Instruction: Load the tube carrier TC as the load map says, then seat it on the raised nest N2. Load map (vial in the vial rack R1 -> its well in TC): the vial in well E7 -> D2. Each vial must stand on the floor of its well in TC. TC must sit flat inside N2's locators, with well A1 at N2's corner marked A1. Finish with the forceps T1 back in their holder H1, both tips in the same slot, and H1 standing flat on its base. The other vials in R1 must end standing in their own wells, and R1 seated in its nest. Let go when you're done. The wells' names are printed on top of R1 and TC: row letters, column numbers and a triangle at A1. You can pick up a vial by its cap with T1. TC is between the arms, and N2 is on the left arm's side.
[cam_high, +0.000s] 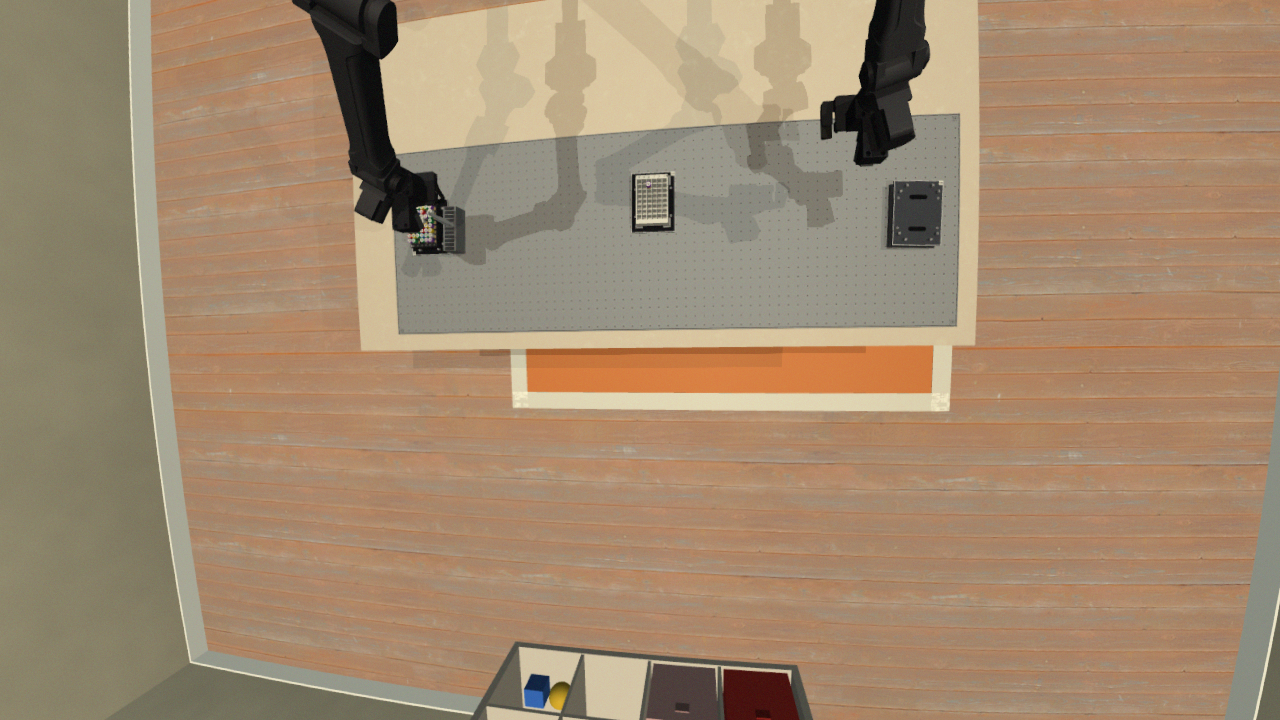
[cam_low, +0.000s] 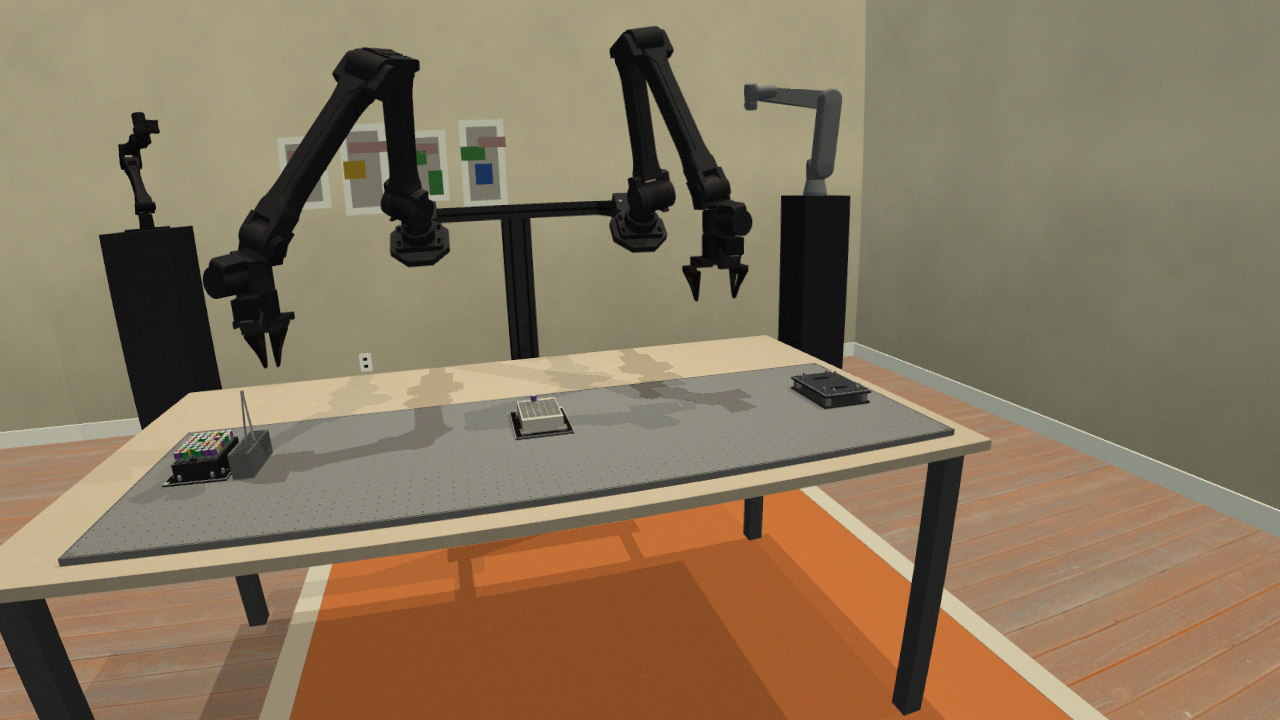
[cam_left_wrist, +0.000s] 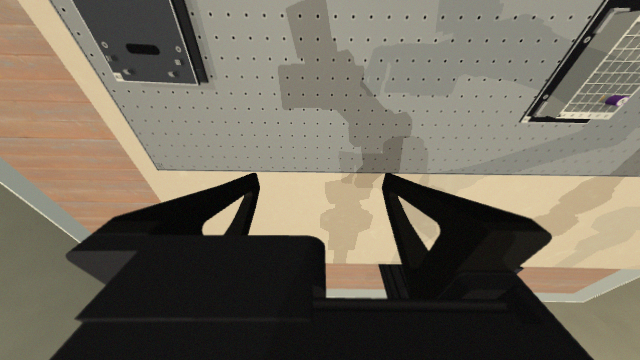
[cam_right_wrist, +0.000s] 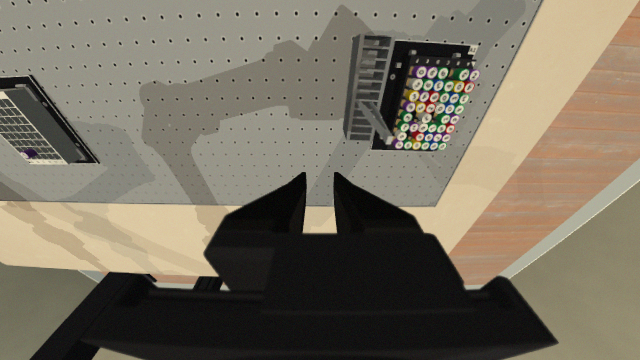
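The white tube carrier TC is 60 mm ahead of my left hand, 430 mm to the right of it and 220 mm below it. Round my left hand: grey holder H1: 130 mm ahead, 1010 mm to the right, 220 mm below; then black raised nest N2: 110 mm ahead, 250 mm to the left, 210 mm below.
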